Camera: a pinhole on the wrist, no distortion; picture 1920 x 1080 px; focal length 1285.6 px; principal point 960.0 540.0 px. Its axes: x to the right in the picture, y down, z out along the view. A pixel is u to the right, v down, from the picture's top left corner.
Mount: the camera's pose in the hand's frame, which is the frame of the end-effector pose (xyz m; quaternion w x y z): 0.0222 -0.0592 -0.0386 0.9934 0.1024 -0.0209 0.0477
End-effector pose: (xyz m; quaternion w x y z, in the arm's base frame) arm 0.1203 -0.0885 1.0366 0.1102 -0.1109 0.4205 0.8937
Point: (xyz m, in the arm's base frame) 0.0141 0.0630 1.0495
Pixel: 1724.9 780.6
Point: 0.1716 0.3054 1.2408
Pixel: 768.5 682.0
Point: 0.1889 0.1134 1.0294
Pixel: 556.3 245.9
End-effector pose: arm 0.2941 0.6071 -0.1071 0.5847 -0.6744 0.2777 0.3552
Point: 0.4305 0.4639 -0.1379
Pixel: behind the camera
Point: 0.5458 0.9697 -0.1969
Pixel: 1702.8 235.2
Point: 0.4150 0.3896 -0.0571
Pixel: behind the camera
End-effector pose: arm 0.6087 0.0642 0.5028 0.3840 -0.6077 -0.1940 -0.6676
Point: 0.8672 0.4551 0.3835
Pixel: 381.0 954.0
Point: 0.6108 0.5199 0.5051
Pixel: 504.4 131.2
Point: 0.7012 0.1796 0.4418
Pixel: outside the picture
